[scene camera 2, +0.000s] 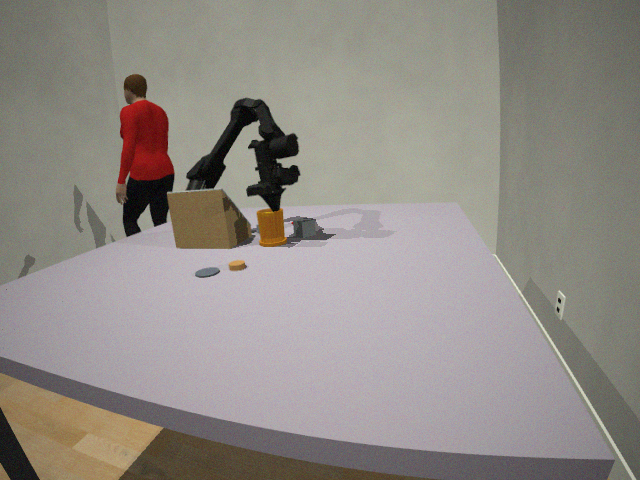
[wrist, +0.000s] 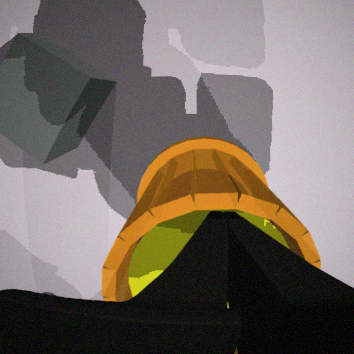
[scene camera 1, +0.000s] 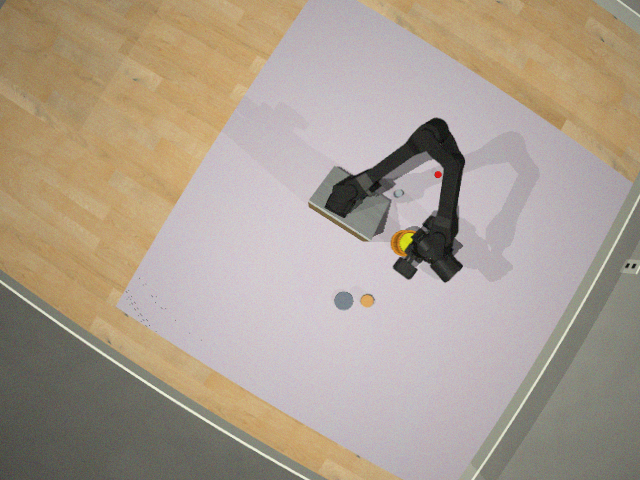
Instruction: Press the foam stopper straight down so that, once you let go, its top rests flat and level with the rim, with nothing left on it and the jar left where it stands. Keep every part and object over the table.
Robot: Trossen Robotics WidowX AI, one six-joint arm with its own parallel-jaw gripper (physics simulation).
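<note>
The orange ribbed jar [scene camera 1: 394, 246] [scene camera 2: 270, 227] [wrist: 216, 201] stands upright on the table. The yellow top of the foam stopper [scene camera 1: 406, 240] [wrist: 159, 255] shows inside its rim; the black fingers hide much of it. In scene camera 2 the stopper does not show above the rim. My gripper [scene camera 2: 275, 209] [wrist: 220, 223] is shut and empty, pointing down, with its fingertips at the stopper's top inside the mouth, towards the far rim in the wrist view. Whether they touch the foam, and whether it is exactly level, I cannot tell.
A wedge-shaped box [scene camera 1: 323, 192] [scene camera 2: 199, 219] stands beside the jar. A dark grey block [scene camera 2: 305, 227] [wrist: 47, 107] is on its other side. An orange disc [scene camera 1: 367, 300] [scene camera 2: 237, 265] and a blue-grey disc [scene camera 1: 343, 300] [scene camera 2: 207, 272] lie nearby. A person [scene camera 2: 146, 144] stands behind the table.
</note>
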